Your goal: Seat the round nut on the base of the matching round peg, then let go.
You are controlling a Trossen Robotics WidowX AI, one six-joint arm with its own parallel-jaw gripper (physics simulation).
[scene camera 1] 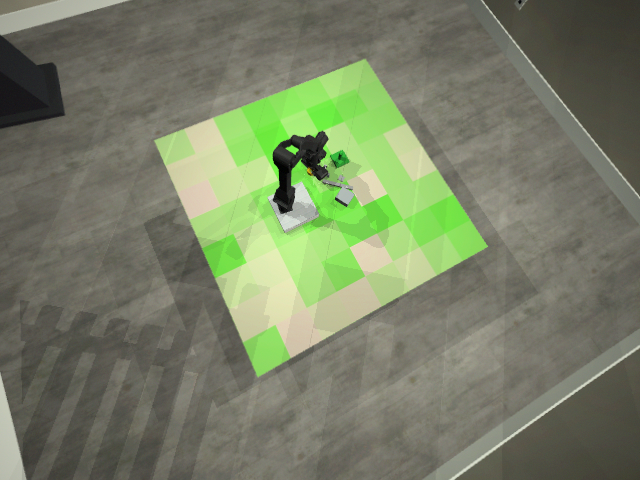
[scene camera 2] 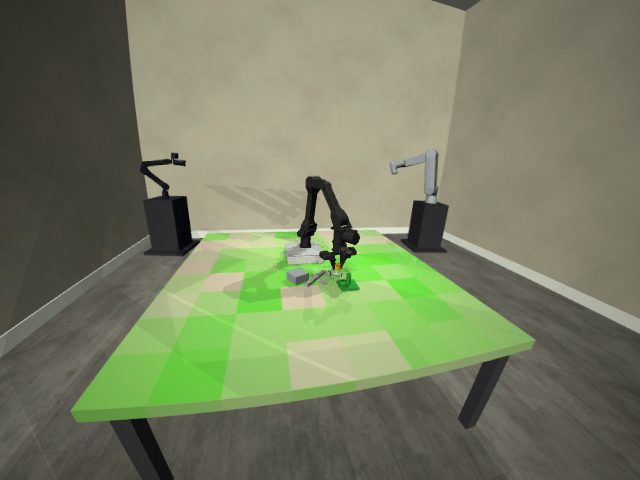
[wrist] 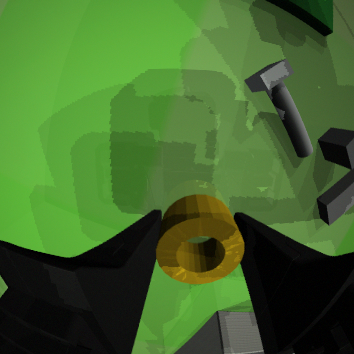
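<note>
The round nut, an orange-yellow ring [scene camera 1: 309,171] [scene camera 2: 337,267] [wrist: 200,207], stands between the black fingers with its hole facing the wrist camera. My gripper [scene camera 2: 337,264] [wrist: 197,218] points down and is shut on the nut, one finger on each side. The nut is at or close to table height; a small lift cannot be told. The dark green base [scene camera 1: 335,162] [scene camera 2: 354,286] [wrist: 312,12] with its upright green peg [scene camera 2: 348,277] stands a short way from the gripper, on the side away from the arm's base. Only a corner of it shows in the wrist view, at the top right.
A grey bolt [wrist: 291,120], a small dark block [wrist: 337,146] and a grey bar [scene camera 1: 338,184] [scene camera 2: 315,278] [wrist: 336,201] lie beside the gripper. A grey box [scene camera 1: 344,196] [scene camera 2: 297,276] lies past the bar. The arm's pale base plate [scene camera 1: 306,219] [scene camera 2: 303,259] is behind.
</note>
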